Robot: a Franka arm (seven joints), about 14 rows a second.
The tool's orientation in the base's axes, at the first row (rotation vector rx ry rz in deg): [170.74 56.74 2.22]
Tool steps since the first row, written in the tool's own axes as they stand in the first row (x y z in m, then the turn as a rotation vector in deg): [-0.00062 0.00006 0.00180 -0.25 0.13 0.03]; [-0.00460 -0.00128 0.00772 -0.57 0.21 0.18]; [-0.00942 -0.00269 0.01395 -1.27 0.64 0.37]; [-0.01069 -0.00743 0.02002 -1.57 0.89 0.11]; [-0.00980 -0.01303 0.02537 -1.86 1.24 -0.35]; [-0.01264 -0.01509 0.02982 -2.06 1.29 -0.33]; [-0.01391 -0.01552 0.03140 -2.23 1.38 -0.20]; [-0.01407 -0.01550 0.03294 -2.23 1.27 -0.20]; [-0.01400 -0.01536 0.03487 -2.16 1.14 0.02]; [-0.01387 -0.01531 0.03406 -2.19 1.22 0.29]
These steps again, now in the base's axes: [-0.00042 -0.00041 -0.00181 -0.12 -0.25 -0.03]; [-0.00427 -0.00168 -0.00784 -0.33 -0.51 -0.19]; [-0.00882 -0.00339 -0.01419 -0.63 -1.27 -0.39]; [-0.01253 -0.00031 -0.02033 -0.72 -1.65 -0.14]; [-0.01504 0.00474 -0.02570 -0.76 -2.11 0.32]; [-0.01844 0.00472 -0.03024 -0.89 -2.27 0.29]; [-0.01968 0.00432 -0.03185 -0.96 -2.44 0.16]; [-0.01976 0.00422 -0.03339 -1.03 -2.35 0.16]; [-0.01957 0.00416 -0.03532 -1.05 -2.21 -0.06]; [-0.01946 0.00419 -0.03451 -1.02 -2.29 -0.33]
